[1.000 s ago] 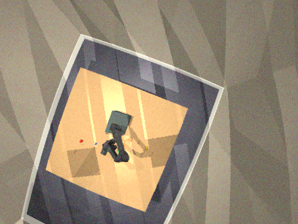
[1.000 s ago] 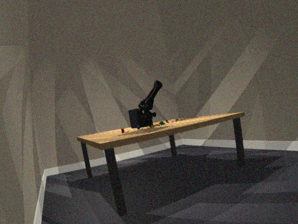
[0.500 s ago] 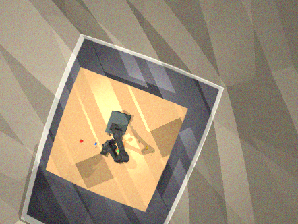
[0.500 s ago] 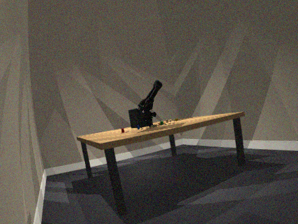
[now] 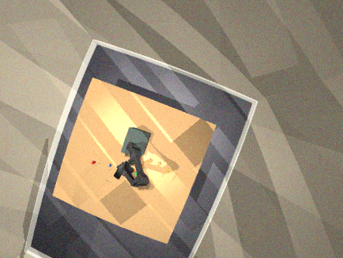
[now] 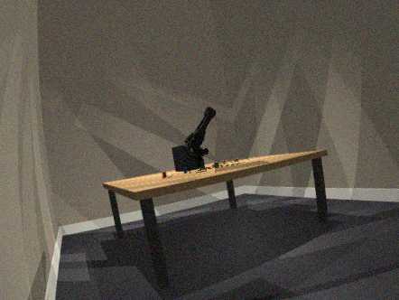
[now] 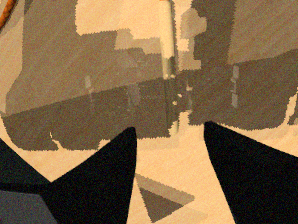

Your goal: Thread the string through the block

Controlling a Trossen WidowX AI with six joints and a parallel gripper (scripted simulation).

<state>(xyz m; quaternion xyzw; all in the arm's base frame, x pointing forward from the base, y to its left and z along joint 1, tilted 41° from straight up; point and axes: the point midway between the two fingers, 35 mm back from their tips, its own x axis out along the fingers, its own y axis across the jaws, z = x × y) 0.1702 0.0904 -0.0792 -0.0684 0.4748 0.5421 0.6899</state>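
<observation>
Right now the thin wooden stick is 40 mm to the left of my gripper tip, 30 mm ahead of it and 10 mm below it. Round my gripper tip: round button: 170 mm to the left, 90 mm behind, 10 mm below; then blue object: 160 mm to the right, 110 mm ahead; then green block: 100 mm to the left, 70 mm ahead.
</observation>
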